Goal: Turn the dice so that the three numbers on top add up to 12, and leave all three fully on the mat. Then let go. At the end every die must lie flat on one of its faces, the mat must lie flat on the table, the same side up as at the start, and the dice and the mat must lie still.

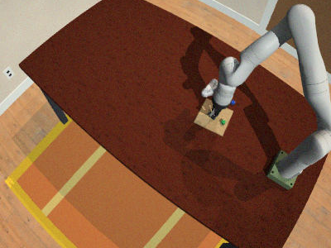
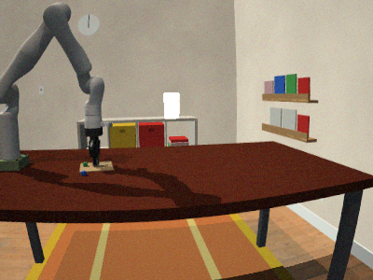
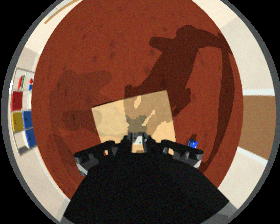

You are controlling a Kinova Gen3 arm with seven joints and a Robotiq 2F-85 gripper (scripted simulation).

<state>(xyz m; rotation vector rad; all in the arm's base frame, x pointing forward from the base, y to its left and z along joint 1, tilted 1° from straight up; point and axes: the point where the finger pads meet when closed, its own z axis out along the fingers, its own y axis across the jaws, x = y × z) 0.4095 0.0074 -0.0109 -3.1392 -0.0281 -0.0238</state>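
Now: hand 10 mm above the white die. From my hand the other things lie so: green die: 50 mm behind, 10 mm below; tan mat: 20 mm below; blue die: 20 mm behind, 120 mm to the right, 20 mm below.
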